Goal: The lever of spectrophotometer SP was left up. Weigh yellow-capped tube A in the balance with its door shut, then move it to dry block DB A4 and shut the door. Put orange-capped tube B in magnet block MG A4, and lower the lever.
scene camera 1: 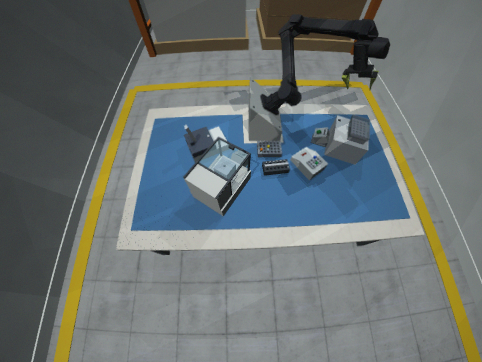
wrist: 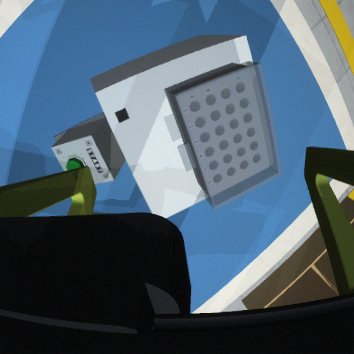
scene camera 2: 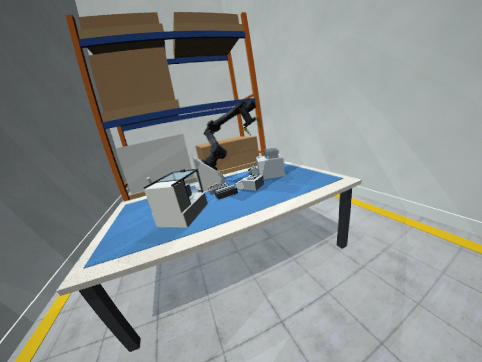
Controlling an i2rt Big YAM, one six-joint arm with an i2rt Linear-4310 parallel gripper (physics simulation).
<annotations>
same spot on glass-box balance: (scene camera 2: 176, 199) = (scene camera 1: 218, 204)
</annotations>
